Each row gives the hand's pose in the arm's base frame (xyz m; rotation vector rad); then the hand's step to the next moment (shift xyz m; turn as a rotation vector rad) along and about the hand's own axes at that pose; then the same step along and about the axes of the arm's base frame.
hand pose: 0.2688 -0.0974 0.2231 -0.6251 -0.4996 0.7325
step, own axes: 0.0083 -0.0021 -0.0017 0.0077 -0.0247 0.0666
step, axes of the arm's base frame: 0.0073 0.0043 0.0019 -0.0247 0.0143 0.0655
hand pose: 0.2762 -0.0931 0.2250 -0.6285 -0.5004 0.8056
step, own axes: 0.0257 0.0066 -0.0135 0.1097 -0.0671 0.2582
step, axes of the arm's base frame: 0.0205 0.0193 -0.0097 -0.0626 0.1331 0.2482
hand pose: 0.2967 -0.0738 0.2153 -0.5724 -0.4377 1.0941
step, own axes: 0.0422 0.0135 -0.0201 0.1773 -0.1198 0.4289
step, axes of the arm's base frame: 0.0194 0.0389 -0.0219 -0.1001 0.2137 0.4172
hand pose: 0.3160 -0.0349 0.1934 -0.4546 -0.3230 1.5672
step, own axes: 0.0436 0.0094 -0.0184 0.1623 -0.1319 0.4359
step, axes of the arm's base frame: 0.0000 0.0416 -0.0244 -0.0926 0.1999 0.4304
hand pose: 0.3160 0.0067 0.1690 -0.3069 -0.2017 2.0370
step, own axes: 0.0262 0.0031 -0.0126 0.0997 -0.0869 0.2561
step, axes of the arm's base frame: -0.0105 0.0219 -0.0163 -0.0484 0.1257 0.2548
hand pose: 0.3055 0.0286 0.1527 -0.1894 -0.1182 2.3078
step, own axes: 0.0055 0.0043 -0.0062 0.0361 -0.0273 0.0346
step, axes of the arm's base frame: -0.0057 0.0013 -0.0073 -0.0104 0.0442 0.0344
